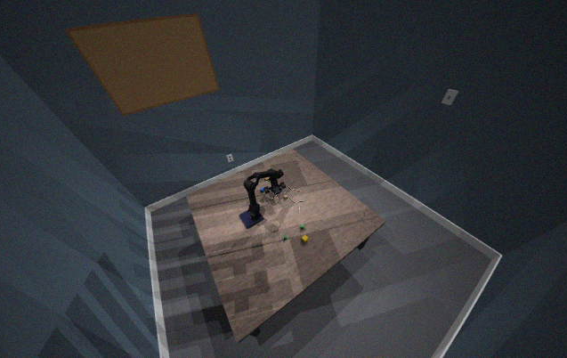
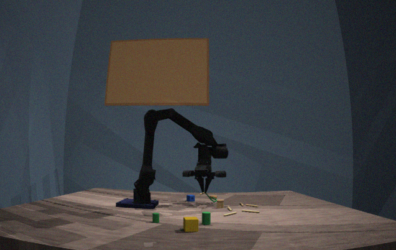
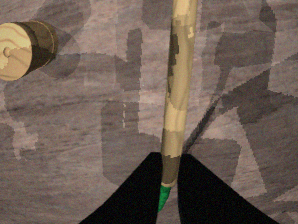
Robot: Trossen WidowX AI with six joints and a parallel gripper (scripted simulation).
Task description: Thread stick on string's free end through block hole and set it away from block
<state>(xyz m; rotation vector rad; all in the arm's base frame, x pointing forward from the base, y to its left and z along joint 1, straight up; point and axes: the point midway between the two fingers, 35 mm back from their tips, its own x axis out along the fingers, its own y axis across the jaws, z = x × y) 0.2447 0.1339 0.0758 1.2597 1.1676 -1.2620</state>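
The thin wooden stick is 10 mm to the right of my gripper tip. Also, from my gripper tip: blue block 90 mm behind, 130 mm to the left, 40 mm below; then tan wooden cylinder 80 mm ahead, 40 mm to the right, 40 mm below; then round wooden button 280 mm to the left, 50 mm below.
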